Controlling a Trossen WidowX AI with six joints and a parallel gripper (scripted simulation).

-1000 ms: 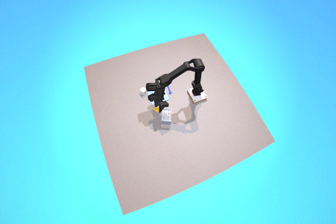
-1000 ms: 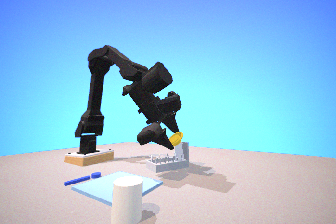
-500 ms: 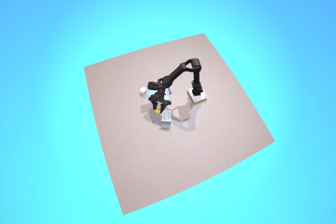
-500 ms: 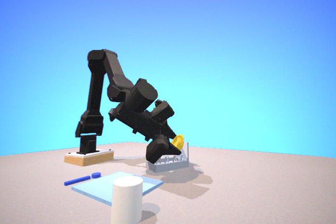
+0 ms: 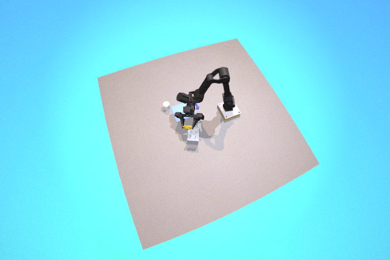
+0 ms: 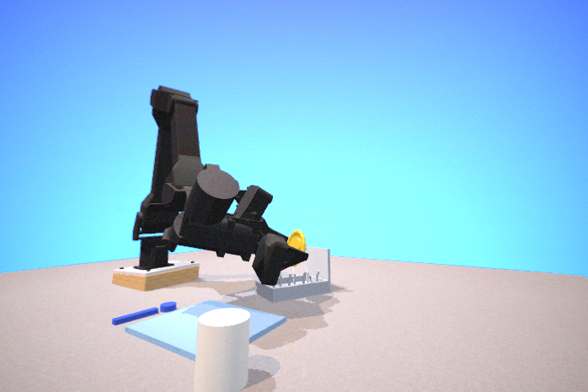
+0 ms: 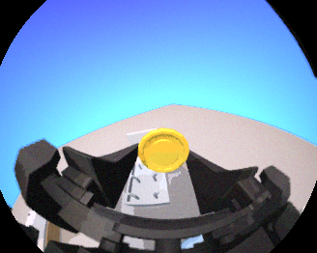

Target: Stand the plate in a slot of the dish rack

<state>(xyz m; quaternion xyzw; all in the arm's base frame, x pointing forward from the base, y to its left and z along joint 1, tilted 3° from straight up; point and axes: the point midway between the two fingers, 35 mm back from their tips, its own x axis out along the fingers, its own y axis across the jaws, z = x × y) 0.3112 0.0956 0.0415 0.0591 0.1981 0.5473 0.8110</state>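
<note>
My gripper tip is 6 cm above the grey dish rack, 4 cm past it and 2 cm to the right of it. The rest, counted from my gripper tip: yellow plate: 1 cm to the right; then white cup: 22 cm to the right, 11 cm ahead, 6 cm below; then blue spoon: 20 cm to the right, 11 cm behind, 8 cm below.
</note>
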